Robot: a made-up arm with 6 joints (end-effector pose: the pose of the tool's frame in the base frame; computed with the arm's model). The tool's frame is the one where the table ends.
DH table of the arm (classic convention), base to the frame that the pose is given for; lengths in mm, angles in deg. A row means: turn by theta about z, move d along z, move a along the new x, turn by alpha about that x. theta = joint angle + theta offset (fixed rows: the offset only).
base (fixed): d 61  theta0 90  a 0  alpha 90
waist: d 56  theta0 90  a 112  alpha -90
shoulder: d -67  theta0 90  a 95  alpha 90
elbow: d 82  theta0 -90  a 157  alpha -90
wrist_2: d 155  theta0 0  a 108  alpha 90
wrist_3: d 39  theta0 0  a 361  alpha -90
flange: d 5  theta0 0  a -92  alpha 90
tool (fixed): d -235  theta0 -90  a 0  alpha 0
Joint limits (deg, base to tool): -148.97..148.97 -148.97..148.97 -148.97..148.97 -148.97..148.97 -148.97..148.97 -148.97..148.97
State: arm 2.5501 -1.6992 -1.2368 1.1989 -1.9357 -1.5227
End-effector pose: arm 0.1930 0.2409 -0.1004 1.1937 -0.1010 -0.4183
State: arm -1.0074 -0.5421 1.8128 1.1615 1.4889 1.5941
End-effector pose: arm -0.2229 0.1155 0.4727 0.1073 0.9904 -2.3312
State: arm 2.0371 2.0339 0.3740 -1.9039 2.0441 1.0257
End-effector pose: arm 0.1082 0.2101 0.2883 0.9392 2.0721 1.2454
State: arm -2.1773 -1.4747 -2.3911 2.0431 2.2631 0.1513
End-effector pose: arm 0.2747 -0.1830 -0.1536 0.4921 0.1894 -2.3357
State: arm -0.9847 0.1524 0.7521 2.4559 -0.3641 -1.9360
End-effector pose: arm 0.2971 -0.2767 0.0539 -1.3290 -0.1234 1.1922
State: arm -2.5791 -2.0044 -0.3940 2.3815 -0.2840 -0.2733
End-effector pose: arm 0.1141 0.3630 -0.1646 0.9164 -1.8294 0.5239
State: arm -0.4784 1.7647 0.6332 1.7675 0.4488 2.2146
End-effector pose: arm 0.4217 0.0170 -0.3233 1.0146 0.0119 1.3700
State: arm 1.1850 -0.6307 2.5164 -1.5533 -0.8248 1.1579
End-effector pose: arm 0.1267 -0.3956 0.1295 0.2813 -0.4748 2.6158
